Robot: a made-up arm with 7 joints. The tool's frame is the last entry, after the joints.
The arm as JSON. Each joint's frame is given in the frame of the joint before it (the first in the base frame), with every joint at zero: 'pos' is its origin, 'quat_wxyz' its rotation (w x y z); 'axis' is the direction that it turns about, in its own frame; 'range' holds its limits. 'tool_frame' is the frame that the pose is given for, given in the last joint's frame.
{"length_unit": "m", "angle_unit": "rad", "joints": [
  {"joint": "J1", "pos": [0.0, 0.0, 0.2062], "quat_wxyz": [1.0, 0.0, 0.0, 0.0], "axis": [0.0, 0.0, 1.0], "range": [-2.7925, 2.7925]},
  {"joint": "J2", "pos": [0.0, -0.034, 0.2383], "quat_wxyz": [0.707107, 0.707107, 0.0, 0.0], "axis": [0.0, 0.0, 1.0], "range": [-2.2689, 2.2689]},
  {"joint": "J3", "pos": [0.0, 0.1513, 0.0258], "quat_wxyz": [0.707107, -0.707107, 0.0, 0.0], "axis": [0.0, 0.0, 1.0], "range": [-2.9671, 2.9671]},
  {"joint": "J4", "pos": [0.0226, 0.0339, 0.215], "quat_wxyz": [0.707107, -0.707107, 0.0, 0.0], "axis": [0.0, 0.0, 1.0], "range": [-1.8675, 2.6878]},
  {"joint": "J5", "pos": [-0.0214, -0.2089, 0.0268], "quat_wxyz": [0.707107, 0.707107, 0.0, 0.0], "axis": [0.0, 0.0, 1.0], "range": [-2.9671, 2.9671]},
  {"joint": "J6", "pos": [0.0, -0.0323, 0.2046], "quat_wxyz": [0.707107, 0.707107, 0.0, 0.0], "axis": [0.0, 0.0, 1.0], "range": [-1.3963, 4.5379]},
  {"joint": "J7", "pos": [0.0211, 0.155, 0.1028], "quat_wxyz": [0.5, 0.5, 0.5, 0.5], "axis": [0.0, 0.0, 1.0], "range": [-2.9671, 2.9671]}
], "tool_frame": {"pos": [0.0, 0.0, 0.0], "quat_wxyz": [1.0, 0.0, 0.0, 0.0]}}
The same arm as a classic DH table. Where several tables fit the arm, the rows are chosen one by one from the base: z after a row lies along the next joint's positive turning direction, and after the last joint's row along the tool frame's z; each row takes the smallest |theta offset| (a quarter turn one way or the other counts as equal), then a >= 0, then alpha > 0; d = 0 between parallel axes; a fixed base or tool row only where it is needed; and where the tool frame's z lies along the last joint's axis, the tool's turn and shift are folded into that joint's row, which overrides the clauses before.
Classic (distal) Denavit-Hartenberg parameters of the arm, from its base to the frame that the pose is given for. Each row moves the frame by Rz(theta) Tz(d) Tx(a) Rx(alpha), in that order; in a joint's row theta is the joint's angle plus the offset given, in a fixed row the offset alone. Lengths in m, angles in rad.
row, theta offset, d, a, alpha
J1, 0.0000, 0.4445, 0.0000, 1.5708
J2, 0.0000, 0.0598, 0.0000, -1.5708
J3, 0.0000, 0.3663, 0.0226, -1.5708
J4, 0.0000, 0.0607, -0.0214, 1.5708
J5, 0.0000, 0.4135, 0.0000, 1.5708
J6, 1.5708, 0.1351, 0.1550, 1.5708
J7, 0.0000, 0.0211, 0.0000, 0.0000
Joint limits (rad, base to tool): -2.7925..2.7925 -2.2689..2.2689 -2.9671..2.9671 -1.8675..2.6878 -2.9671..2.9671 -1.3963..4.5379 -2.9671..2.9671

